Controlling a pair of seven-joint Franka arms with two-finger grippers.
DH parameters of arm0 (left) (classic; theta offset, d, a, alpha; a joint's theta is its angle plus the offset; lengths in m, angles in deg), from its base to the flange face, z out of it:
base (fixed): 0 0 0 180
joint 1: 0 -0.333 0 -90
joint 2: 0 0 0 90
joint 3: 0 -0.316 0.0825 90
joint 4: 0 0 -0.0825 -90
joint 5: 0 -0.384 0 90
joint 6: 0 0 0.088 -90
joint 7: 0 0.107 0 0
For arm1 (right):
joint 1: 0 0.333 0 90
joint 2: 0 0 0 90
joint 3: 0 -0.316 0.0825 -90
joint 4: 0 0 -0.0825 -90
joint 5: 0 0.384 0 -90
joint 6: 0 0 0.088 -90
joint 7: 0 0.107 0 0
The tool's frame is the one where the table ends.
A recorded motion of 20 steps. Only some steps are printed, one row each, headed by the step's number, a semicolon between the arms.
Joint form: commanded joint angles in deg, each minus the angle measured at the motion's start. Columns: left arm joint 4, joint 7, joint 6, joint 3, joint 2, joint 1, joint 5; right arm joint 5, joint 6, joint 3, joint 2, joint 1, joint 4, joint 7.
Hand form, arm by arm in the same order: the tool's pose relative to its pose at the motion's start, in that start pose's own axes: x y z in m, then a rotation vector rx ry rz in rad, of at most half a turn. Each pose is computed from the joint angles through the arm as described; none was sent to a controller.
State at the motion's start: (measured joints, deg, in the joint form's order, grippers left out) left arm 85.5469 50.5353 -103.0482 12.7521 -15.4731 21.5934 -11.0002; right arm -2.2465 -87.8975 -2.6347 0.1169 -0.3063 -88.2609 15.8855
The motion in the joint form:
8: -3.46 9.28 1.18 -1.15 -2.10 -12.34 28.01; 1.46 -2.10 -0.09 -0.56 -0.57 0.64 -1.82
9: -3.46 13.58 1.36 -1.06 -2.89 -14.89 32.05; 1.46 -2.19 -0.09 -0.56 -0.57 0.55 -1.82
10: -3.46 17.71 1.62 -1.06 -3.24 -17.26 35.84; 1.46 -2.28 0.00 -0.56 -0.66 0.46 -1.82
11: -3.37 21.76 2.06 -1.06 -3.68 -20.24 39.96; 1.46 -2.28 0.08 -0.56 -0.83 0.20 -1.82
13: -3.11 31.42 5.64 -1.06 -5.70 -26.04 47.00; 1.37 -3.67 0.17 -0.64 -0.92 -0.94 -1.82
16: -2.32 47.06 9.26 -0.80 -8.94 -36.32 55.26; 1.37 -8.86 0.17 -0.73 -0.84 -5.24 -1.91
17: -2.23 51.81 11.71 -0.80 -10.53 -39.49 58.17; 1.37 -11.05 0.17 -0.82 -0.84 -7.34 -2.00
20: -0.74 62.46 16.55 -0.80 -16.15 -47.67 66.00; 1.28 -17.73 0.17 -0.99 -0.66 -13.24 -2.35
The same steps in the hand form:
8: -0.0936 -0.0655 0.0066 -0.2410 0.3988 -0.1826; 0.0072 0.0001 -0.0030 0.0347 0.0299 -0.0238
9: -0.1131 -0.0765 0.0161 -0.2645 0.4657 -0.1687; 0.0074 0.0000 -0.0024 0.0347 0.0299 -0.0238
10: -0.1331 -0.0856 0.0204 -0.2737 0.5325 -0.1545; 0.0080 0.0017 -0.0017 0.0346 0.0298 -0.0207
11: -0.1595 -0.0960 0.0267 -0.2812 0.6056 -0.1539; 0.0085 0.0039 0.0005 0.0334 0.0253 -0.0165
13: -0.2107 -0.1092 0.0545 -0.3221 0.7376 -0.1096; 0.0115 0.0048 0.0086 0.0326 0.0285 -0.0136
16: -0.3097 -0.1238 0.0994 -0.2774 0.9339 -0.0580; 0.0181 0.0009 0.0369 0.0362 0.0421 -0.0176
17: -0.3396 -0.1235 0.1173 -0.2729 1.0108 -0.0410; 0.0202 -0.0003 0.0519 0.0363 0.0421 -0.0197
20: -0.4161 -0.1133 0.1850 -0.2432 1.2290 -0.0622; 0.0234 -0.0047 0.0926 0.0379 0.0529 -0.0308

